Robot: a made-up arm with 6 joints. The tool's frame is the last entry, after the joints.
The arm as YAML. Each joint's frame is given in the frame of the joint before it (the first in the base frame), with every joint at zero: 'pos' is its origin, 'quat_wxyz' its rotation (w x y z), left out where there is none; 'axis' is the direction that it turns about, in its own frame. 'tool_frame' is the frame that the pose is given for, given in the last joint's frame.
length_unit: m
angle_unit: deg
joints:
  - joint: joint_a
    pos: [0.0, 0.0, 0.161]
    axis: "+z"
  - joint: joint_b
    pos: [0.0, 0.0, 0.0]
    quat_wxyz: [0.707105, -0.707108, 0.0, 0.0]
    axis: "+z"
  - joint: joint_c
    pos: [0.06, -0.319, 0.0]
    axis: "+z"
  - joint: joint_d
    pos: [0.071, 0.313, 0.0]
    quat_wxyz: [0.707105, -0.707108, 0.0, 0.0]
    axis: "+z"
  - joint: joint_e
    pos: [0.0, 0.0, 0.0]
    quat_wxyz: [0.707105, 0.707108, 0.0, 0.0]
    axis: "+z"
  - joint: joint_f
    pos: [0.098, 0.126, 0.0]
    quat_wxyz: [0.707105, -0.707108, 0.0, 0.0]
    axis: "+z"
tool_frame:
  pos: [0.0, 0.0, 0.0]
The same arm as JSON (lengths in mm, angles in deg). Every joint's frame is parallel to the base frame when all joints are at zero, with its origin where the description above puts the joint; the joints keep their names.
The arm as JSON. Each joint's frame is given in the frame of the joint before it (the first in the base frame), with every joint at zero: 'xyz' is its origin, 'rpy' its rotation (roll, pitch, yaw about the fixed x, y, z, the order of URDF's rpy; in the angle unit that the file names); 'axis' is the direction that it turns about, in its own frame. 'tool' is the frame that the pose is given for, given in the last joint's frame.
{
  "units": {
    "length": "mm",
    "angle": "deg"
  },
  "joints": [
    {
      "name": "joint_a",
      "type": "revolute",
      "origin": {
        "xyz": [
          0.0,
          0.0,
          161.0
        ],
        "rpy": [
          0.0,
          0.0,
          0.0
        ]
      },
      "axis": "+z"
    },
    {
      "name": "joint_b",
      "type": "revolute",
      "origin": {
        "xyz": [
          0.0,
          0.0,
          0.0
        ],
        "rpy": [
          0.0,
          0.0,
          0.0
        ]
      },
      "axis": "+y"
    },
    {
      "name": "joint_c",
      "type": "revolute",
      "origin": {
        "xyz": [
          60.0,
          0.0,
          319.0
        ],
        "rpy": [
          0.0,
          0.0,
          0.0
        ]
      },
      "axis": "+y"
    },
    {
      "name": "joint_d",
      "type": "revolute",
      "origin": {
        "xyz": [
          71.0,
          0.0,
          -313.0
        ],
        "rpy": [
          0.0,
          0.0,
          0.0
        ]
      },
      "axis": "-z"
    },
    {
      "name": "joint_e",
      "type": "revolute",
      "origin": {
        "xyz": [
          0.0,
          0.0,
          0.0
        ],
        "rpy": [
          0.0,
          0.0,
          0.0
        ]
      },
      "axis": "+y"
    },
    {
      "name": "joint_f",
      "type": "revolute",
      "origin": {
        "xyz": [
          98.0,
          0.0,
          -126.0
        ],
        "rpy": [
          0.0,
          0.0,
          0.0
        ]
      },
      "axis": "-z"
    }
  ],
  "tool": {
    "origin": {
      "xyz": [
        0.0,
        0.0,
        0.0
      ],
      "rpy": [
        180.0,
        0.0,
        0.0
      ]
    }
  }
}

